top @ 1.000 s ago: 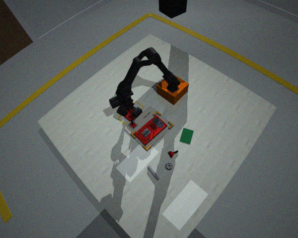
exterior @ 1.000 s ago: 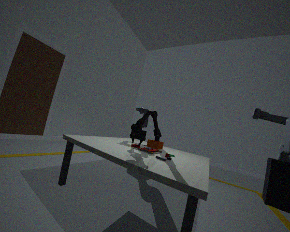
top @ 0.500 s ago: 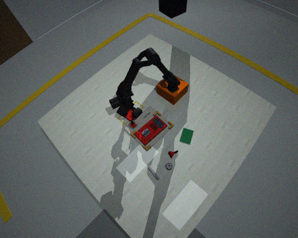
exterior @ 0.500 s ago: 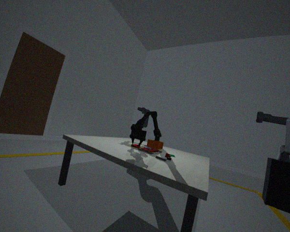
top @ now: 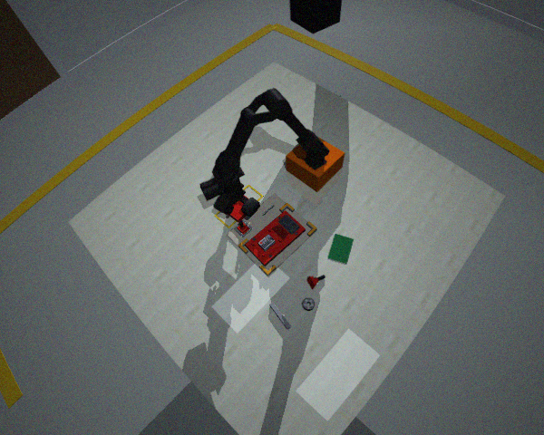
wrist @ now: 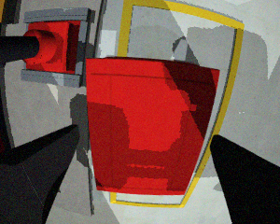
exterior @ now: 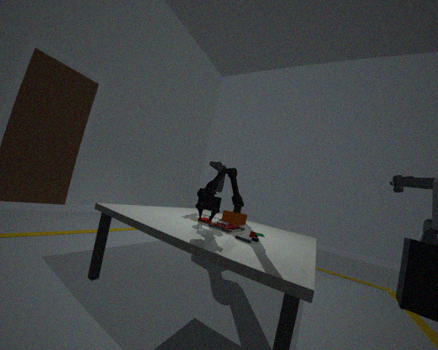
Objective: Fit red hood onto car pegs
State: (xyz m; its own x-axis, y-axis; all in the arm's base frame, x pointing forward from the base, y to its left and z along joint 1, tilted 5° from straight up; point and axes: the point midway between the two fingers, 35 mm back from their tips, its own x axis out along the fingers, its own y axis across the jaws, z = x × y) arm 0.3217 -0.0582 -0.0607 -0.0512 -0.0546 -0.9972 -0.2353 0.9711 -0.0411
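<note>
My gripper tip is now 190 mm to the right of the grey engine block and 10 mm below it. Round my gripper tip: grey bar 120 mm ahead, 420 mm to the left, 10 mm below; red hood right at my gripper tip; green card 200 mm behind, 360 mm to the left, 20 mm below.
</note>
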